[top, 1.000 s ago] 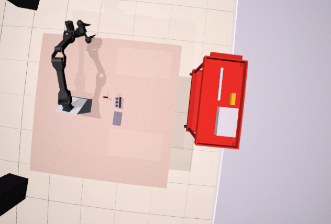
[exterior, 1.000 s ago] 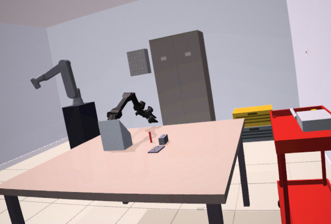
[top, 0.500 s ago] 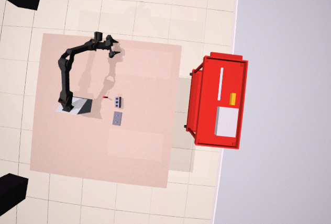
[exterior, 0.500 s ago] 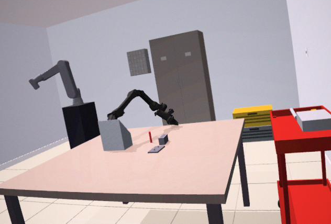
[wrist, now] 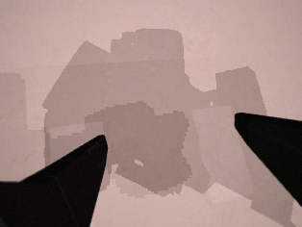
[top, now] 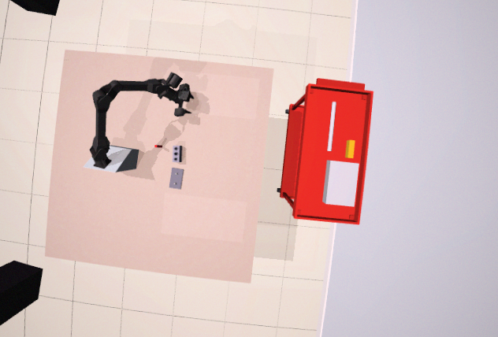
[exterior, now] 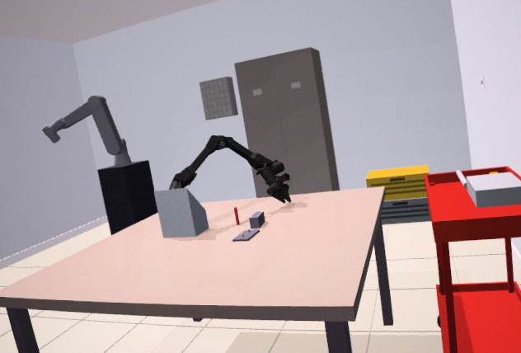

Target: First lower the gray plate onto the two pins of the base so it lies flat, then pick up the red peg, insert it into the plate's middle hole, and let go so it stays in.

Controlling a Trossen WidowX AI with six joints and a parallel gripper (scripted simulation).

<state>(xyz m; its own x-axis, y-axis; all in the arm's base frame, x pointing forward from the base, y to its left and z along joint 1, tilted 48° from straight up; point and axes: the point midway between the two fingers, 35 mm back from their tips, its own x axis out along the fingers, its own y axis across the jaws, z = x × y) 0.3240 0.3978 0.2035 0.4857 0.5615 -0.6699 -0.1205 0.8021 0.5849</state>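
My gripper tip is now 29 cm to the left of the gray plate, 2 cm past it and 1 cm below it. Also, from my gripper tip: red peg: 27 cm to the right, 14 cm behind, 2 cm above; then dark base: 44 cm to the right, 2 cm below, 1 cm behind.
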